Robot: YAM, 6 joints.
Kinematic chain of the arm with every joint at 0, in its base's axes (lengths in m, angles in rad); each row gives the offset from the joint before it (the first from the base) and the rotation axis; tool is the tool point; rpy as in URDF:
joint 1: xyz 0 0 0.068 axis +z
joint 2: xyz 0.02 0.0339 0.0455 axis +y
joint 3: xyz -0.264 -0.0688 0 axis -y
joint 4: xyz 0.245 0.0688 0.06 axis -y
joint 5: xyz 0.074 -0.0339 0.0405 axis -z
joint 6: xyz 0.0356 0 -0.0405 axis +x
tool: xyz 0 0 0 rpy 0 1.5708 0
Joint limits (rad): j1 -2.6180..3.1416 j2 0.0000..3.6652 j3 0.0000..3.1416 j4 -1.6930..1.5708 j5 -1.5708..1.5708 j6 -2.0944..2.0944
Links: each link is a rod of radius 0.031 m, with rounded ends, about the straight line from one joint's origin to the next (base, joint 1, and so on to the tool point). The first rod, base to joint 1, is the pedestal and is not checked.
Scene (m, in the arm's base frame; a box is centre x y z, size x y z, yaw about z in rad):
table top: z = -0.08
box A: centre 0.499 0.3 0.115 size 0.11 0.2 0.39 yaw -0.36
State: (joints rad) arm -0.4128 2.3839 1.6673 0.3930 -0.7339 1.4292
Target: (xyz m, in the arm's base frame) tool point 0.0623 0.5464 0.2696
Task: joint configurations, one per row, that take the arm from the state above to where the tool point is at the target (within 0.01 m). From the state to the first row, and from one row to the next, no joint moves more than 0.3 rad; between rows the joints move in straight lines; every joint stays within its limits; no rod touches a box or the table.
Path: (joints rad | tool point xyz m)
1: -0.1418 2.3538 1.9287 0.4252 -0.8049 1.3158 | 0.5509 -0.0527 0.2543
2: 0.1292 2.3237 2.1900 0.4574 -0.8759 1.2024 | 0.5350 0.0971 0.3637
3: 0.4001 2.2936 2.4514 0.4896 -0.9469 1.0890 | 0.4518 0.2224 0.4664
4: 0.6530 2.3019 2.3201 0.4781 -0.9050 1.1741 | 0.3996 0.3409 0.4202
5: 0.9060 2.3102 2.1889 0.4666 -0.8631 1.2591 | 0.3117 0.4415 0.3714
6: 1.1589 2.3186 2.0577 0.4551 -0.8212 1.3442 | 0.1956 0.5127 0.3208
7: 1.4118 2.3269 1.9265 0.4436 -0.7793 1.4292 | 0.0623 0.5464 0.2696

